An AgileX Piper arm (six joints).
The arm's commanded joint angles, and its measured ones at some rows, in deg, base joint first. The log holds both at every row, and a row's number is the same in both.
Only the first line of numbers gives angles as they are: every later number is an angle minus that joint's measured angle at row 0.
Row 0, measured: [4.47, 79.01, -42.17, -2.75, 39.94, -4.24]
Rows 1 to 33, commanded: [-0.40, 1.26, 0.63, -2.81, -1.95, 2.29]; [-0.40, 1.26, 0.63, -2.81, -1.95, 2.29]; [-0.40, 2.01, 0.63, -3.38, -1.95, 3.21]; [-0.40, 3.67, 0.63, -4.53, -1.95, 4.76]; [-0.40, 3.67, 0.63, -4.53, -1.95, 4.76]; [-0.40, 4.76, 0.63, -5.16, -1.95, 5.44]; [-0.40, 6.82, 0.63, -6.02, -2.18, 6.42]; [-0.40, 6.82, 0.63, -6.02, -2.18, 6.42]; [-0.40, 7.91, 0.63, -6.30, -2.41, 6.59]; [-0.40, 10.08, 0.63, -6.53, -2.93, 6.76]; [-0.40, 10.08, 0.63, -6.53, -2.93, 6.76]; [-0.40, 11.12, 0.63, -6.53, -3.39, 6.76]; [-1.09, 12.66, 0.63, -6.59, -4.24, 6.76]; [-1.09, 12.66, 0.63, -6.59, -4.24, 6.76]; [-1.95, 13.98, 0.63, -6.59, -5.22, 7.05]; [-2.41, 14.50, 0.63, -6.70, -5.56, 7.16]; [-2.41, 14.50, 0.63, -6.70, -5.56, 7.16]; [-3.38, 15.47, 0.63, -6.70, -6.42, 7.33]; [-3.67, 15.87, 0.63, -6.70, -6.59, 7.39]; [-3.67, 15.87, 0.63, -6.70, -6.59, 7.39]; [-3.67, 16.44, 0.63, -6.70, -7.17, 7.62]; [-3.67, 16.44, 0.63, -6.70, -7.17, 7.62]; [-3.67, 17.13, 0.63, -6.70, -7.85, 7.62]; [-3.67, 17.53, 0.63, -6.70, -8.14, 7.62]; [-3.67, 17.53, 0.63, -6.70, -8.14, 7.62]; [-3.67, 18.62, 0.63, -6.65, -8.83, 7.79]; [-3.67, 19.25, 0.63, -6.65, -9.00, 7.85]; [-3.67, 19.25, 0.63, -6.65, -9.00, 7.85]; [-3.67, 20.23, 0.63, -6.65, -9.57, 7.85]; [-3.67, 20.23, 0.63, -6.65, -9.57, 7.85]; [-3.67, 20.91, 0.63, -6.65, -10.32, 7.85]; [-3.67, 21.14, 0.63, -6.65, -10.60, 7.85]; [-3.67, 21.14, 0.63, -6.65, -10.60, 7.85]
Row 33, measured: [-3.38, 20.40, 0.34, -6.36, -9.69, 7.39]
